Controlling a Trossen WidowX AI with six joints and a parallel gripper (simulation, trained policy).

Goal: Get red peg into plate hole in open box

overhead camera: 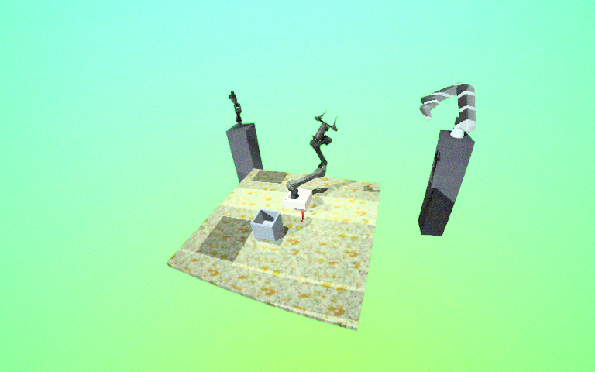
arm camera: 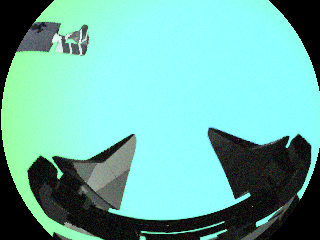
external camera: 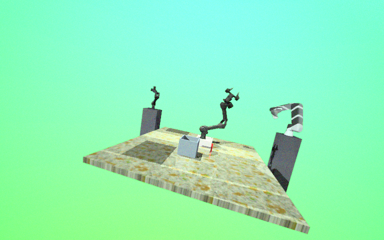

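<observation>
My gripper tip is 37 cm short of the thin red peg, 18 cm to the left of it and 65 cm above it.
</observation>
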